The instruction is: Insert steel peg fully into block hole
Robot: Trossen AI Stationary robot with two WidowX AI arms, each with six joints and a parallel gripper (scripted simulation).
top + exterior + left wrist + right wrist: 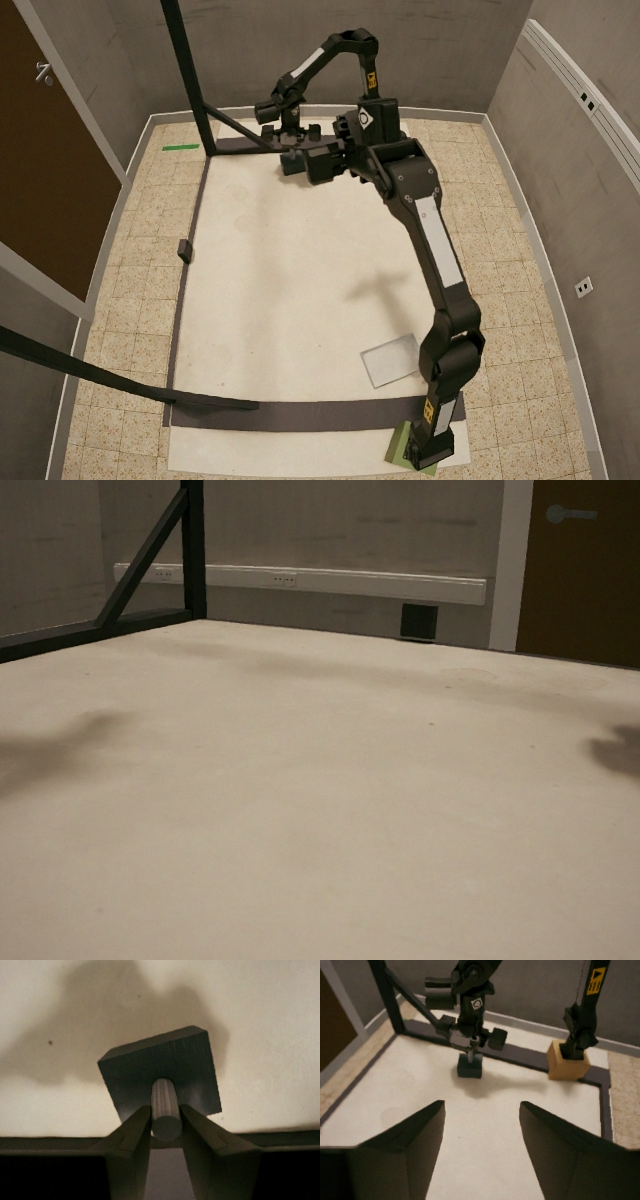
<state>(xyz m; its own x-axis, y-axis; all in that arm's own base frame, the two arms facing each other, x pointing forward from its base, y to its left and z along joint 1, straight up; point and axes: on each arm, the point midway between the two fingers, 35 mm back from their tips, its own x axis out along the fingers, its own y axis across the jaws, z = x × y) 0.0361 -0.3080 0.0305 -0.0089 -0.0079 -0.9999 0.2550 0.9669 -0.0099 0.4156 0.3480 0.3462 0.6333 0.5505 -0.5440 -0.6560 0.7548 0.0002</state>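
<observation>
Now: left hand 5 cm above the steel peg. Also, from my left hand: clear flat plate (27 cm ahead, 67 cm to the right, 11 cm below); dark grey block (8 cm below).
</observation>
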